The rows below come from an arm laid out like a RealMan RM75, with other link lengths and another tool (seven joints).
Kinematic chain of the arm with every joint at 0, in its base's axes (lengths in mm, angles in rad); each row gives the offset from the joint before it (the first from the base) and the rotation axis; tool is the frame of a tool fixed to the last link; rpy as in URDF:
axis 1: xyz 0 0 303.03 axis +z
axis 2: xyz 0 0 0 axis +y
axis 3: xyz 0 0 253.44 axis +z
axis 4: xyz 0 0 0 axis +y
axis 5: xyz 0 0 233.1 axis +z
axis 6: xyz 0 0 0 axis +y
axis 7: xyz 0 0 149.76 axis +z
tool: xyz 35 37 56 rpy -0.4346 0 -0.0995
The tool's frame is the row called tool.
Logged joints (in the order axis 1, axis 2, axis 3, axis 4, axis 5, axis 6, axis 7), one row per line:
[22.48, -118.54, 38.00, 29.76, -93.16, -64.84, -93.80]
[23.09, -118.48, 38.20, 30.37, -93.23, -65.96, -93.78]
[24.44, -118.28, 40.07, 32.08, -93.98, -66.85, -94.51]
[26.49, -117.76, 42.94, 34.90, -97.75, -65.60, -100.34]
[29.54, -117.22, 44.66, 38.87, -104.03, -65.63, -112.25]
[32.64, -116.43, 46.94, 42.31, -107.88, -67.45, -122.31]
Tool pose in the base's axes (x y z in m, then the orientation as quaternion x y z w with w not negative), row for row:
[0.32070, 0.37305, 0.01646, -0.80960, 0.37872, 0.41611, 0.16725]
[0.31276, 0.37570, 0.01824, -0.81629, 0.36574, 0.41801, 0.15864]
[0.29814, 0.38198, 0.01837, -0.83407, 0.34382, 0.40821, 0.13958]
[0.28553, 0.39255, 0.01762, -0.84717, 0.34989, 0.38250, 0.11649]
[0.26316, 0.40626, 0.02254, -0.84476, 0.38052, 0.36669, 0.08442]
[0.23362, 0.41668, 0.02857, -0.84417, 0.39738, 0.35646, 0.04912]
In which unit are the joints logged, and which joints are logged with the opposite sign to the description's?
The joints are logged in degrees. Opposite sign: axis 2, axis 3, axis 4, axis 7.
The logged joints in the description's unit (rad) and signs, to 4 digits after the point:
[0.3924, 2.0689, -0.6632, -0.5194, -1.6259, -1.1317, 1.6371]
[0.4030, 2.0679, -0.6667, -0.5301, -1.6272, -1.1512, 1.6368]
[0.4266, 2.0644, -0.6994, -0.5599, -1.6403, -1.1668, 1.6495]
[0.4623, 2.0553, -0.7494, -0.6091, -1.7061, -1.1449, 1.7513]
[0.5156, 2.0459, -0.7795, -0.6784, -1.8157, -1.1455, 1.9591]
[0.5697, 2.0321, -0.8193, -0.7384, -1.8829, -1.1772, 2.1347]

